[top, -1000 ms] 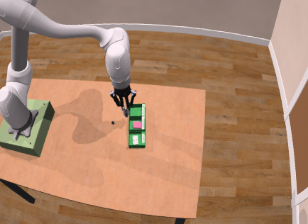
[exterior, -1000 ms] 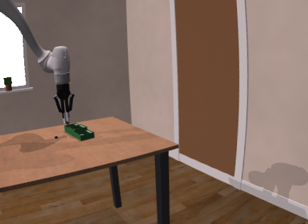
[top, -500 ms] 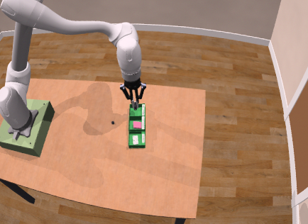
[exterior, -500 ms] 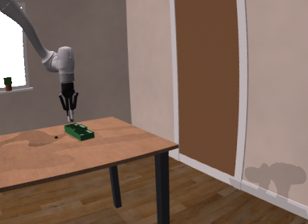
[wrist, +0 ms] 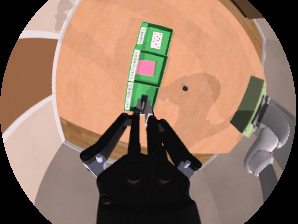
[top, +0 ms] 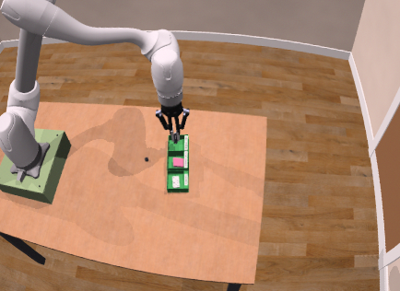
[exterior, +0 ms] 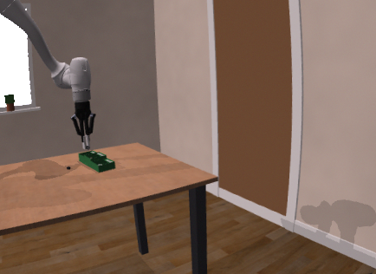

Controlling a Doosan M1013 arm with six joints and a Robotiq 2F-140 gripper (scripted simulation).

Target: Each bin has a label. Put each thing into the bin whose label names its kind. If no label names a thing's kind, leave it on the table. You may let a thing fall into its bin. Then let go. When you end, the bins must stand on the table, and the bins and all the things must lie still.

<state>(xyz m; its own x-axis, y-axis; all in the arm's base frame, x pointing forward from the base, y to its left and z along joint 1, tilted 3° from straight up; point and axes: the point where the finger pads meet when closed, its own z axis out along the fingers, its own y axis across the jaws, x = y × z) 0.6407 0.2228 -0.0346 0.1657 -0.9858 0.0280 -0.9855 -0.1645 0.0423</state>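
The small white piece is 10 mm ahead of my hand, 80 mm to the right of it and 80 mm below it. Also, from my hand: black bar 30 mm below; then small dark piece 120 mm behind, 80 mm to the right, 100 mm below; then pink block 30 mm ahead, 80 mm to the right, 80 mm below.
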